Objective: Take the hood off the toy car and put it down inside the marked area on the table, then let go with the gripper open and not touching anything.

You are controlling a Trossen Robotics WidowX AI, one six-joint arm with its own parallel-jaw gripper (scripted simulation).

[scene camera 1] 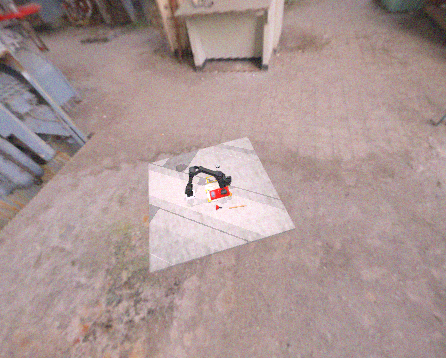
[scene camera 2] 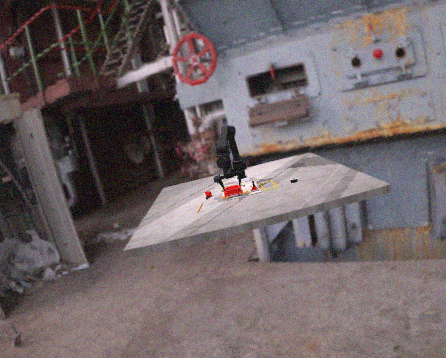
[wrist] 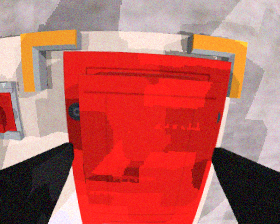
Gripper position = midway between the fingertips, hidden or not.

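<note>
Gripper (wrist: 145,153) open, holding nothing. Red hood (wrist: 145,138) visible.
</note>
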